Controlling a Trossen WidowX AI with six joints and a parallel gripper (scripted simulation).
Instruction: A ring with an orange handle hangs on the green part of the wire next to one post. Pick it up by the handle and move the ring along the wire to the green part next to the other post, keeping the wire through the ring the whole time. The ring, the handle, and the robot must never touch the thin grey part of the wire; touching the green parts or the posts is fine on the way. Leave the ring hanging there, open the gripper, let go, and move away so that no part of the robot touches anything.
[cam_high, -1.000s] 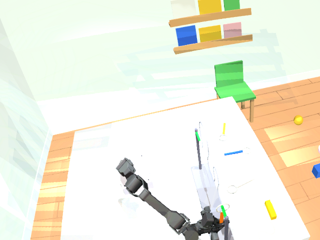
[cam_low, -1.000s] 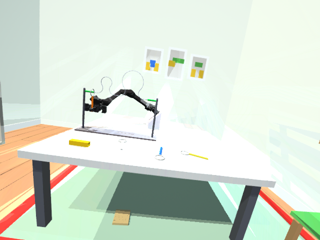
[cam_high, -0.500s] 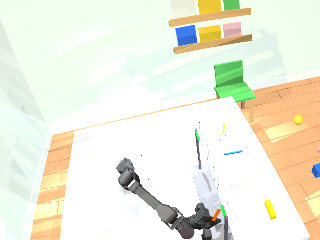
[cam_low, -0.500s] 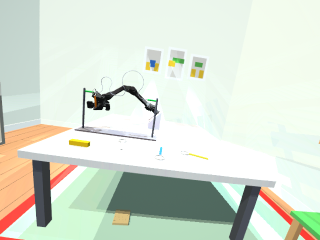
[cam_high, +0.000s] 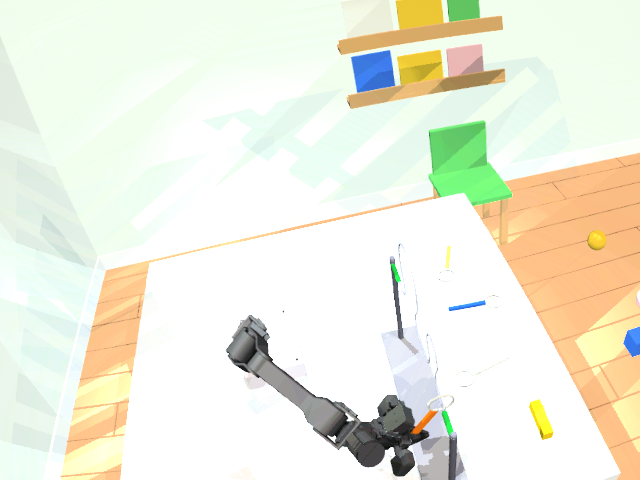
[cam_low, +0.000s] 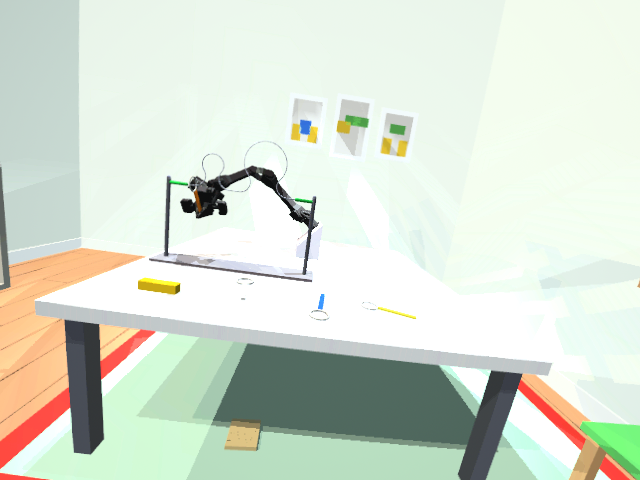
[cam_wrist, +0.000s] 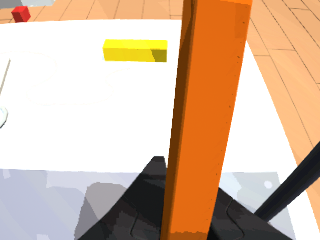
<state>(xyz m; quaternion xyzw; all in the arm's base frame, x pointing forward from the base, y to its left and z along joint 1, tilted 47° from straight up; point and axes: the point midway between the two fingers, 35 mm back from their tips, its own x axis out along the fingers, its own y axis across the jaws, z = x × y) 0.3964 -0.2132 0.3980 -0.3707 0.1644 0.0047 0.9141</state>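
My gripper tip is now 9 cm below the orange-handled ring, 1 cm to the left of it and 1 cm short of it. The rest, counted from my gripper tip: blue-handled ring (55 cm to the left, 24 cm ahead, 17 cm below); then yellow block (31 cm ahead, 16 cm below, 8 cm to the left); then white-handled ring (29 cm to the left, 18 cm ahead, 17 cm below).
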